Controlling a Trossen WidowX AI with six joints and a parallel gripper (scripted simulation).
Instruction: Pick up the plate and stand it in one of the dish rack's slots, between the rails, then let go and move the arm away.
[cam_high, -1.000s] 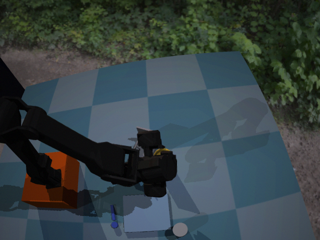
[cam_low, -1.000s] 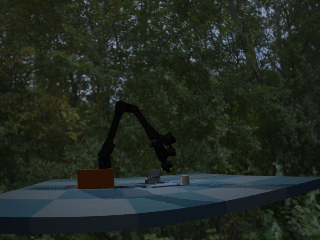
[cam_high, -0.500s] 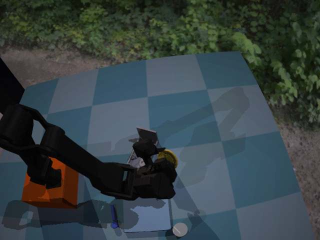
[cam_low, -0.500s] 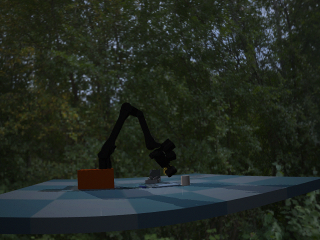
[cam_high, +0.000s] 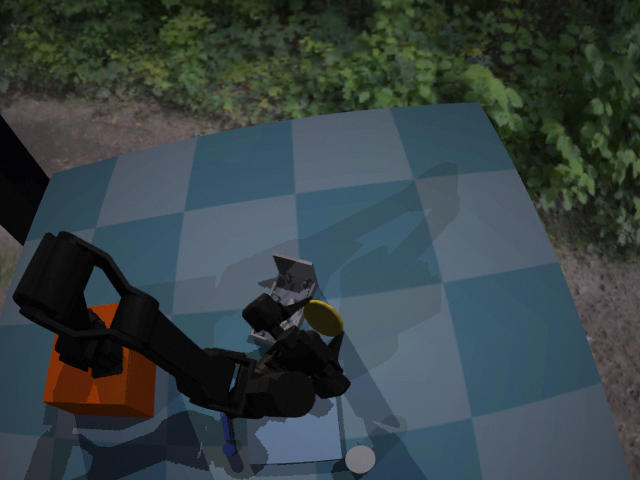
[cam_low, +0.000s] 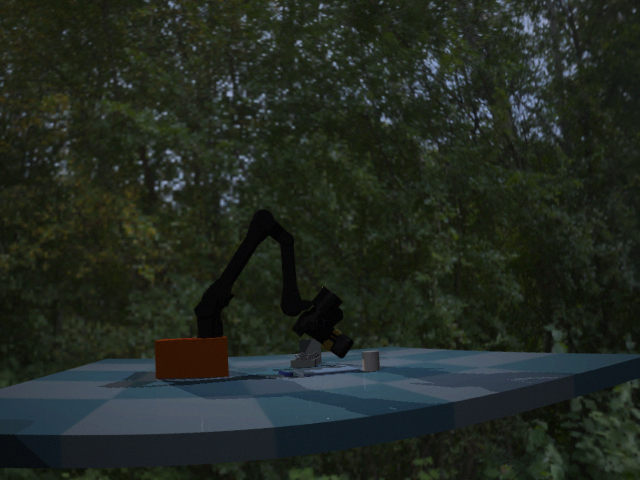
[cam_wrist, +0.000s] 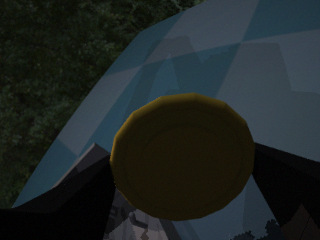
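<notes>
The grey dish rack is 70 mm behind my gripper tip, 60 mm to the left of it and 50 mm below it. The rest, counted from my gripper tip: yellow plate: 10 mm to the right; pale blue square mat: 100 mm behind, 150 mm to the right, 70 mm below; white cup: 10 mm behind, 240 mm to the right, 50 mm below.
</notes>
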